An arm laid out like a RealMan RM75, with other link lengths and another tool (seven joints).
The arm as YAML. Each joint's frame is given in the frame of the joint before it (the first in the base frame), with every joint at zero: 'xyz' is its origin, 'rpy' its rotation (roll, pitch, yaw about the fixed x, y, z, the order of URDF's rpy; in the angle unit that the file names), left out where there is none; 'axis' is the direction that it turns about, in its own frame. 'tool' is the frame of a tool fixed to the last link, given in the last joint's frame.
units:
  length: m
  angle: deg
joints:
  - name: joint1
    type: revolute
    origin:
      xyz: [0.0, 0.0, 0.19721]
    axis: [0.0, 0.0, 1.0]
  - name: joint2
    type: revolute
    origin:
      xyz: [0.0, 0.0, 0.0]
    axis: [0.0, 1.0, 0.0]
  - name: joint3
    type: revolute
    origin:
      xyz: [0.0, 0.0, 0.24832]
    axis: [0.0, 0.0, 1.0]
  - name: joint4
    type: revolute
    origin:
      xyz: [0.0, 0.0, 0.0]
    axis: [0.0, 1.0, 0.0]
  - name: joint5
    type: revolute
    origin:
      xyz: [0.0, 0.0, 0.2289]
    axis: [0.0, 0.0, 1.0]
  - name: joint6
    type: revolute
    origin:
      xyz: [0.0, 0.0, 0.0]
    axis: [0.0, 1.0, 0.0]
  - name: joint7
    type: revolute
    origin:
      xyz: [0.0, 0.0, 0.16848]
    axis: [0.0, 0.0, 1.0]
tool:
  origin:
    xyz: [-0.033, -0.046, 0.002]
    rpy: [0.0, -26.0, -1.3]
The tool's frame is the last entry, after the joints.
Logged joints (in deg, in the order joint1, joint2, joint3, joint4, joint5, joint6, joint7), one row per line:
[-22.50 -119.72 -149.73 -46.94 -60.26 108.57 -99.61]
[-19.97 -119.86 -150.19 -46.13 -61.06 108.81 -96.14]
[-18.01 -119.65 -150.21 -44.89 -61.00 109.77 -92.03]
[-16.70 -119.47 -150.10 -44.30 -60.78 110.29 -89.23]
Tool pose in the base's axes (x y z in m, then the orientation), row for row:
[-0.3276 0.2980 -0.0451 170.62 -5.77 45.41]
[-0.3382 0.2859 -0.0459 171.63 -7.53 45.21]
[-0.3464 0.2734 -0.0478 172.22 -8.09 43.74]
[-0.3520 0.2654 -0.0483 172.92 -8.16 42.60]
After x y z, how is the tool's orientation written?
As angles about the fixed x, y, z axes (roll, pitch, yaw), in degrees.
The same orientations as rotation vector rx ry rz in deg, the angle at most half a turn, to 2 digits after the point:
[159.92 66.14 13.53]
[161.41 66.29 15.51]
[162.80 64.44 15.92]
[163.97 63.10 15.62]

